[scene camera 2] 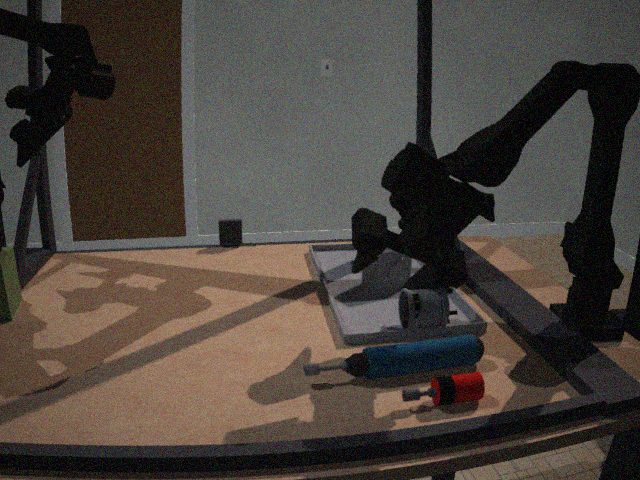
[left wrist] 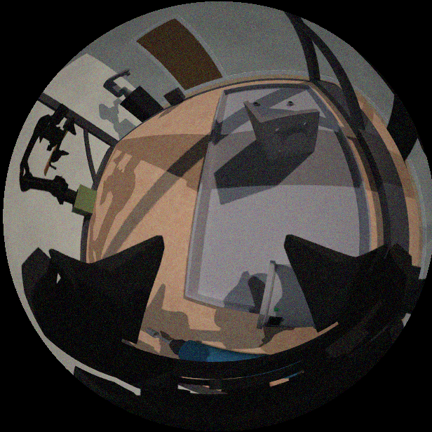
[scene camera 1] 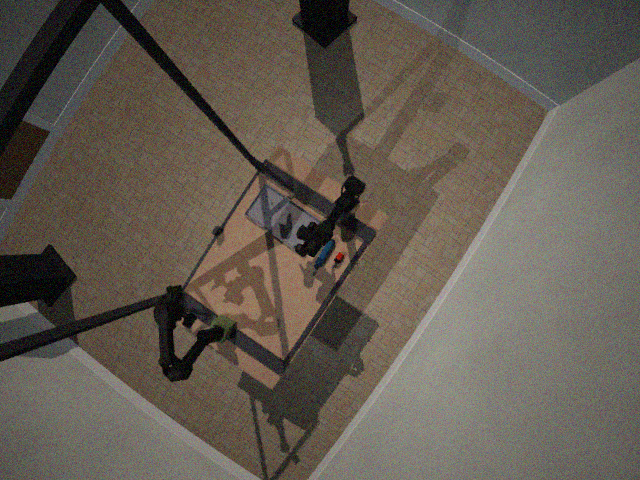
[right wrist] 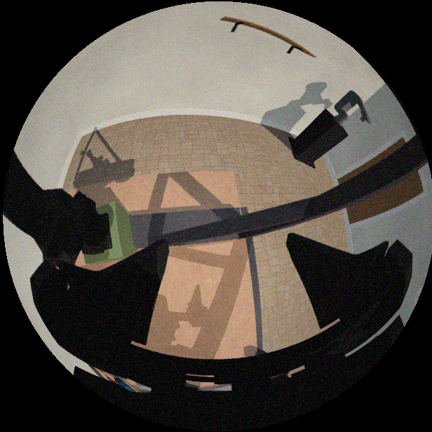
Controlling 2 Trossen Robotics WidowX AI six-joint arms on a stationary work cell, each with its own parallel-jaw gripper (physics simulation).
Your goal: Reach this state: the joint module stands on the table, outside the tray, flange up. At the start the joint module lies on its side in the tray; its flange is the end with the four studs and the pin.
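Places are measured from the left arm's base along level axes (x ahead, y left, z up), in millimetres.
Pixels of known places: left gripper, fingertip midpoint: (scene camera 2: 378, 280) (scene camera 1: 298, 239); right gripper, fingertip midpoint: (scene camera 2: 28, 156); left arm's base, link origin: (scene camera 2: 586, 315); right arm's base, link origin: (scene camera 1: 217, 331).
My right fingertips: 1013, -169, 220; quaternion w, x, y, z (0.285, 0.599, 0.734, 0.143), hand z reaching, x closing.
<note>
Ahead of a thing's pixels: the offset from my right fingertips to its top centre, as dx, dy, dz. "pt": to the spot under its first point.
The joint module {pt -735, +196, -195} (scene camera 2: 424, 308) (left wrist: 295, 300), a grey cylinder, lies on its side in the near end of the grey tray {pt -722, +201, -237} (scene camera 2: 413, 336) (left wrist: 192, 265). A wider disc end faces left and a small dark peg shows at its right in scene camera 2; the studs cannot be made out. It is hidden in scene camera 1. My left gripper (scene camera 2: 385, 277) (left wrist: 226, 242) is open and empty, low over the tray near the module; one finger covers part of the module in the left wrist view. My right gripper (scene camera 2: 19, 135) (right wrist: 229, 243) is open and empty, high above the table's far side.
A grey block (left wrist: 287, 132) stands in the tray's other end. A blue tool {pt -721, +291, -201} (scene camera 1: 324, 253) (scene camera 2: 423, 356) and a red tool {-742, +370, -208} (scene camera 1: 339, 256) (scene camera 2: 467, 387) lie beside the tray's near end. A green box (scene camera 1: 223, 328) (right wrist: 117, 230) is by the right arm. Dark beams edge the table.
</note>
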